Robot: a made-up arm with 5 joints.
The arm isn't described. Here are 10 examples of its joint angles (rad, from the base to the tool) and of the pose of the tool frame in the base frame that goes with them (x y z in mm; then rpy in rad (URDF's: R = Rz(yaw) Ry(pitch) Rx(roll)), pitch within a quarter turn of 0, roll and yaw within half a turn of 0).
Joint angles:
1: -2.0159 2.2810 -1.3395 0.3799 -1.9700
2: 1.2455 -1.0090 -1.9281 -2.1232 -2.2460
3: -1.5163 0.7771 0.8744 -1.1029 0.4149
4: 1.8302 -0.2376 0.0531 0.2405 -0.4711
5: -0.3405 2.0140 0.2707 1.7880 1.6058
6: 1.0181 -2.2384 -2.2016 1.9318 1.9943
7: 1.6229 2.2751 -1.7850 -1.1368 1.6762
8: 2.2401 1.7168 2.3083 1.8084 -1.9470
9: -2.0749 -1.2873 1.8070 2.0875 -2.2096
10: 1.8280 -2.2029 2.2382 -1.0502 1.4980
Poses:
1: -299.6 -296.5 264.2 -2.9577 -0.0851 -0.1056
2: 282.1 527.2 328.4 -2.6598 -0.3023 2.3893
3: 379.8 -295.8 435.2 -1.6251 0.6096 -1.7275
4: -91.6 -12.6 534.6 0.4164 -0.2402 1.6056
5: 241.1 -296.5 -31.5 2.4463 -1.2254 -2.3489
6: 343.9 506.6 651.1 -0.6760 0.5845 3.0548
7: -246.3 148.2 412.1 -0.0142 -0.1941 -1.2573
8: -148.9 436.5 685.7 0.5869 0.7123 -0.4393
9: 114.0 77.0 542.0 0.7572 0.2049 -1.2625
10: 124.5 242.7 214.0 2.8408 -0.5668 -1.3151
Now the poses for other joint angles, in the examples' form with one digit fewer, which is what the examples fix.
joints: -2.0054 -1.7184 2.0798 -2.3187 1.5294
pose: -236 132 410 -2.737 -0.365 0.173
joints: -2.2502 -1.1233 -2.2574 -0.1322 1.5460
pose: 10 -110 317 0.707 -0.084 3.012
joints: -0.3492 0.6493 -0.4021 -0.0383 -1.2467
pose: 143 -201 479 1.649 0.035 0.315
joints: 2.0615 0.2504 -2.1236 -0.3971 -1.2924
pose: -86 237 161 -2.903 -0.204 2.655
